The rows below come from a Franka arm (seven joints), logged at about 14 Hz.
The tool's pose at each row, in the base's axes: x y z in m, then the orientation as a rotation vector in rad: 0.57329 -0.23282 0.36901 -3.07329 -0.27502 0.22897; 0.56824 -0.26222 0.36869 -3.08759 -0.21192 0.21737; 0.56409 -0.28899 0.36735 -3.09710 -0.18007 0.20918; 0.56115 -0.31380 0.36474 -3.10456 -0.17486 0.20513; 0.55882 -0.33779 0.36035 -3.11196 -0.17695 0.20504; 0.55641 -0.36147 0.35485 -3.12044 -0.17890 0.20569; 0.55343 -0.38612 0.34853 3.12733 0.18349 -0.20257; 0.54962 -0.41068 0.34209 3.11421 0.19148 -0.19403; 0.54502 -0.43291 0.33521 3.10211 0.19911 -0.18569; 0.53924 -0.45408 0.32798 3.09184 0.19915 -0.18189
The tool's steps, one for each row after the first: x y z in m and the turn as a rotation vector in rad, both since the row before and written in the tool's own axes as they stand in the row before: -0.01016 0.02805 0.00008 -0.00611 0.00834 0.04164; -0.00760 0.02601 0.00113 -0.00582 0.00560 0.02117; -0.00546 0.02440 0.00238 -0.00677 0.00257 0.00402; -0.00445 0.02372 0.00423 -0.00755 -0.00006 -0.00058; -0.00436 0.02339 0.00552 -0.00863 -0.00055 -0.00037; -0.00493 0.02426 0.00661 -0.01187 0.00159 -0.00191; -0.00578 0.02398 0.00712 -0.01373 0.00414 -0.00473; -0.00636 0.02144 0.00790 -0.01267 0.00415 -0.00457; -0.00748 0.02010 0.00859 -0.01057 0.00138 0.00020
